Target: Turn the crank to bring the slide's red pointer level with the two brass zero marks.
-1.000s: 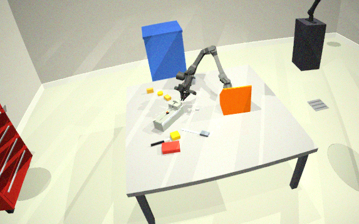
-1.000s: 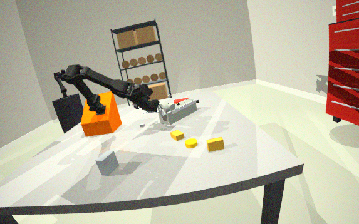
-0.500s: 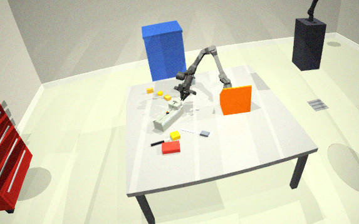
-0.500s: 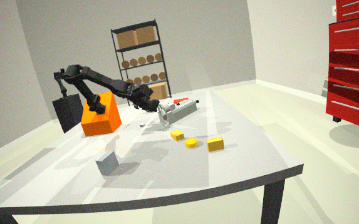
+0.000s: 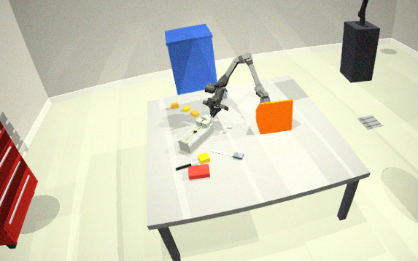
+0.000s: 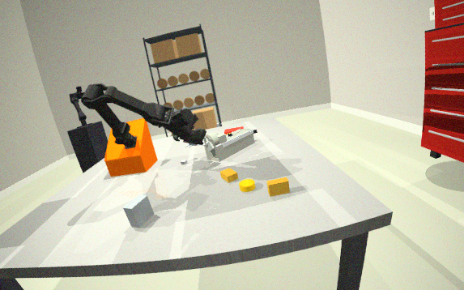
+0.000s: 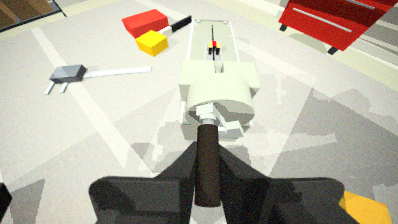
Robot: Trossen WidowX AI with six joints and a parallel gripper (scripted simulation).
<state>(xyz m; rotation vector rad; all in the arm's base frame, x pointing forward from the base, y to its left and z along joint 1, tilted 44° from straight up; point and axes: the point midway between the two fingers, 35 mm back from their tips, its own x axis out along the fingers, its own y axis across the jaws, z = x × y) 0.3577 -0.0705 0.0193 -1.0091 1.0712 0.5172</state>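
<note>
Right now my gripper tip is 2 cm below the dark brown crank handle, 1 cm to the left of it and 1 cm past it. From my gripper tip the other things lie so: yellow block: 31 cm to the left, 8 cm below, 8 cm ahead; then grey cube: 41 cm to the right, 14 cm behind, 6 cm below; then red pointer: 12 cm to the left, 12 cm ahead, 1 cm below.
</note>
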